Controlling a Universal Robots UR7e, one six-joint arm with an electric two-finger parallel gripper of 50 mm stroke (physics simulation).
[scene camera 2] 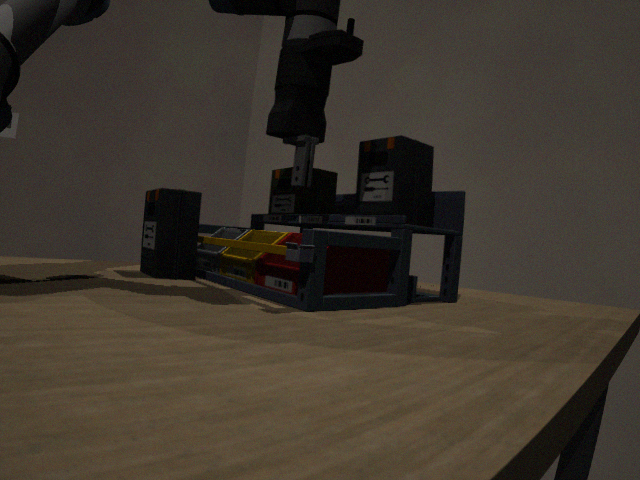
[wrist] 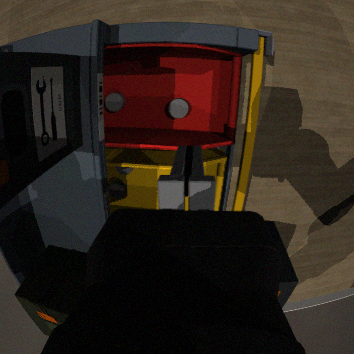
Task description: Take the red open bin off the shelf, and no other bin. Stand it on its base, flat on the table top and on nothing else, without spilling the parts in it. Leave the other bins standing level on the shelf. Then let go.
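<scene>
The red open bin sits at the near end of the lower level of the shelf, beside a yellow bin. In the wrist view it holds two round grey parts. A yellow bar runs across the front of the bins. My gripper is shut and empty, pointing down. It is above the bins, apart from them. In the wrist view its tips appear near the red bin's wall on the yellow bin's side.
A dark box stands on the table at the shelf's far end. A tall dark box and a lower dark box stand on the upper deck. A grey bin sits beyond the yellow bin.
</scene>
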